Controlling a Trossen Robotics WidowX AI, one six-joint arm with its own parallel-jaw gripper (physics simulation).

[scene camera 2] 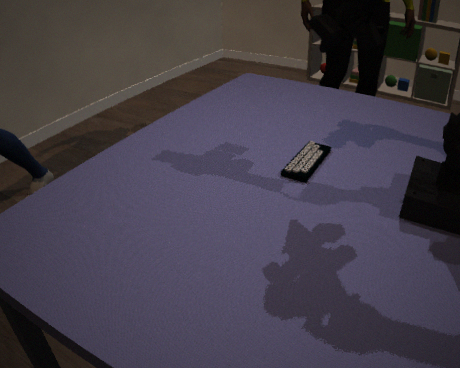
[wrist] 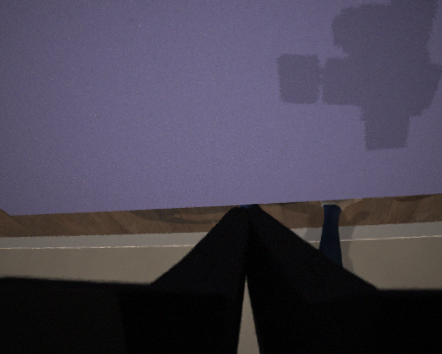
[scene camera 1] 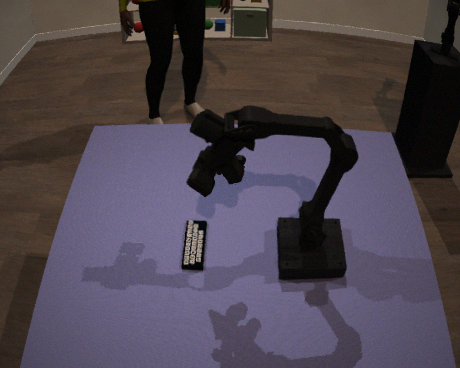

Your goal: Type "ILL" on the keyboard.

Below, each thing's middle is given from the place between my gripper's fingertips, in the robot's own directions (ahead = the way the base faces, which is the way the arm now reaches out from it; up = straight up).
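I see that the black keyboard (scene camera 2: 301, 167) is 1 cm ahead of my hand, and that it sits 27 cm below my hand.
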